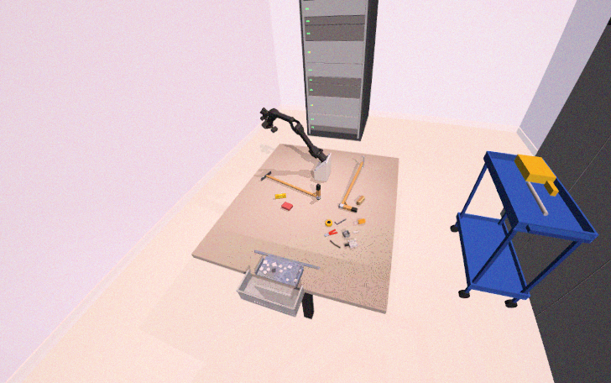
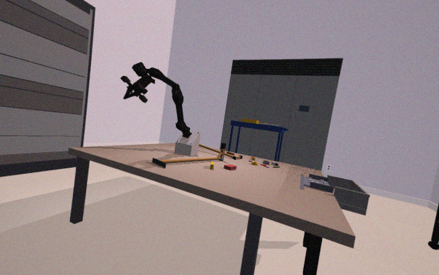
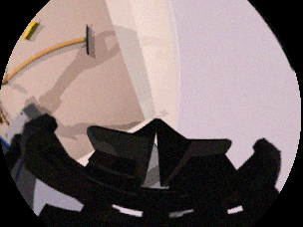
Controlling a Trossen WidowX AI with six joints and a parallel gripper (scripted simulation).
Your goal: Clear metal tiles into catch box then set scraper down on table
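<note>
My gripper tip is now 470 mm short of the yellow block, 360 mm to the right of it and 330 mm above it. Round my gripper tip: long orange tool (120 mm ahead, 910 mm to the left, 320 mm below); then long scraper (320 mm ahead, 380 mm to the left, 300 mm below); then red block (550 mm ahead, 470 mm to the left, 350 mm below).
</note>
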